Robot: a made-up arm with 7 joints. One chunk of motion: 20 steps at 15 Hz.
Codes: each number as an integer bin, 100 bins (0 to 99) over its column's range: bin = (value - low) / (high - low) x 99, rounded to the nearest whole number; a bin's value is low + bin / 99 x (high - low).
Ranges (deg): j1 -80.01..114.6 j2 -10..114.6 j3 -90.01..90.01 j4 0..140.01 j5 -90.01..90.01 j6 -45.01..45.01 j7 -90.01..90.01
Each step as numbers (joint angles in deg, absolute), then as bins.
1 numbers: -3.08 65.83 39.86 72.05 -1.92 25.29 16.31
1 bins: 39 60 71 51 48 77 58
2 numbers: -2.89 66.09 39.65 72.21 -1.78 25.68 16.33
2 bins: 39 60 71 51 49 78 58
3 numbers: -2.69 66.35 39.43 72.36 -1.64 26.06 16.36
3 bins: 39 61 71 51 49 78 58
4 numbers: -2.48 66.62 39.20 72.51 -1.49 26.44 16.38
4 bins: 39 61 71 51 49 79 59
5 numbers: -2.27 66.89 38.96 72.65 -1.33 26.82 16.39
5 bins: 40 61 71 51 49 79 59
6 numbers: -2.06 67.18 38.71 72.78 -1.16 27.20 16.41
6 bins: 40 61 71 51 49 79 59
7 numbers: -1.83 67.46 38.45 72.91 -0.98 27.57 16.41
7 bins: 40 62 71 52 49 80 59
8 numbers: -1.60 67.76 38.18 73.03 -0.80 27.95 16.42
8 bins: 40 62 70 52 49 80 59
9 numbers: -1.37 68.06 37.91 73.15 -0.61 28.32 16.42
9 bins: 40 62 70 52 49 81 59
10 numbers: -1.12 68.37 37.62 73.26 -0.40 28.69 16.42
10 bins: 40 62 70 52 49 81 59
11 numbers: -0.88 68.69 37.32 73.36 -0.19 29.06 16.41
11 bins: 40 63 70 52 49 81 59
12 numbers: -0.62 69.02 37.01 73.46 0.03 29.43 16.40
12 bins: 40 63 70 52 50 82 59
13 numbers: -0.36 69.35 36.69 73.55 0.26 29.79 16.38
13 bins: 41 63 70 52 50 82 59
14 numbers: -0.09 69.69 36.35 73.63 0.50 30.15 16.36
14 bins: 41 63 69 52 50 83 58
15 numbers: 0.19 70.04 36.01 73.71 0.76 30.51 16.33
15 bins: 41 64 69 52 50 83 58
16 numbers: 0.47 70.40 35.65 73.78 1.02 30.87 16.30
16 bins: 41 64 69 52 50 83 58
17 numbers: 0.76 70.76 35.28 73.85 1.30 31.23 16.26
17 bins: 41 64 69 52 50 84 58
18 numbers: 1.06 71.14 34.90 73.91 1.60 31.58 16.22
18 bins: 41 64 69 52 50 84 58
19 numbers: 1.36 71.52 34.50 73.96 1.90 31.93 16.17
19 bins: 41 65 68 52 51 85 58
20 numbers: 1.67 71.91 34.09 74.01 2.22 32.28 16.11
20 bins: 42 65 68 52 51 85 58
